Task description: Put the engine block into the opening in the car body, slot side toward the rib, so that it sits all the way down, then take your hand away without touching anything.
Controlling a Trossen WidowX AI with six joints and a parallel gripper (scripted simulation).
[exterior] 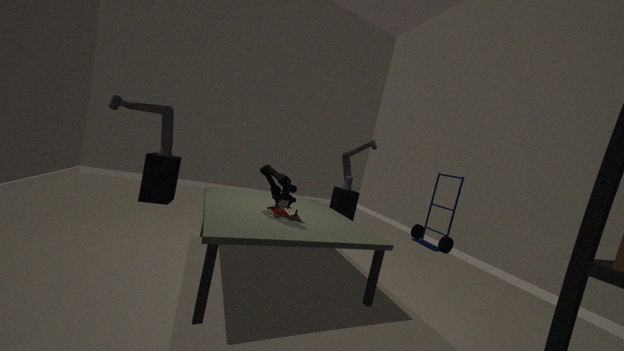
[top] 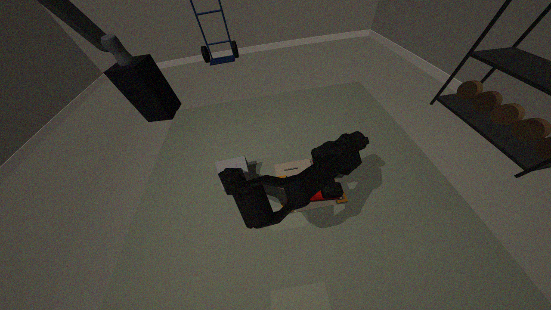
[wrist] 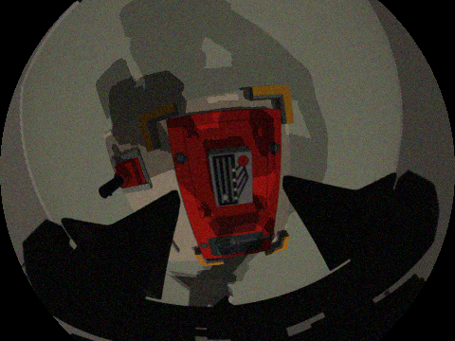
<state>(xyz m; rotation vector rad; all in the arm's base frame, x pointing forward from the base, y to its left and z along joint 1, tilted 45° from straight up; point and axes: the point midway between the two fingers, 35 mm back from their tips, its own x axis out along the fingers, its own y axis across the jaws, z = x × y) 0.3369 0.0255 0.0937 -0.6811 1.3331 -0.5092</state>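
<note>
The grey ribbed engine block lies 3 cm below my gripper tip.
</note>
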